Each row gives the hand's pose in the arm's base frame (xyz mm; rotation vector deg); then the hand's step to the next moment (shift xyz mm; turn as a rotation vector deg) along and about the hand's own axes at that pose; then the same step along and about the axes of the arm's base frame.
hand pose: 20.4 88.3 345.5 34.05 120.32 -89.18
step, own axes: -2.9 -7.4 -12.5 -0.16 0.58 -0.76
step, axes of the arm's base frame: -3.3 9.8 10.6 0.39 0.87 -0.15
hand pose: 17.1 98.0 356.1 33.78 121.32 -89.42
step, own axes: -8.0 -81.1 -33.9 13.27 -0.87 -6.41
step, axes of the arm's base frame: -43.6 9.9 76.1 -11.89 6.94 -5.32
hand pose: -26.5 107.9 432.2 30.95 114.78 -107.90
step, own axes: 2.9 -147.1 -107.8 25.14 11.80 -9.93
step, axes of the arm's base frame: -73.4 100.3 133.5 -15.95 11.60 -21.92
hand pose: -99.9 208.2 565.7 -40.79 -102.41 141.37
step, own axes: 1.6 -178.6 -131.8 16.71 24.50 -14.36
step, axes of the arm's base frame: 2.2 180.8 128.7 -3.60 8.90 -31.52
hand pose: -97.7 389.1 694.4 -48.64 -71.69 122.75
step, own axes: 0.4 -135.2 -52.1 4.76 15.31 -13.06
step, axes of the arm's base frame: 53.6 89.7 100.3 4.56 3.94 -19.78
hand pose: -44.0 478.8 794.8 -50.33 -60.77 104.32
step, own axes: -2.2 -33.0 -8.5 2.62 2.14 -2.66
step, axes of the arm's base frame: 18.4 10.5 26.8 0.56 2.58 -3.40
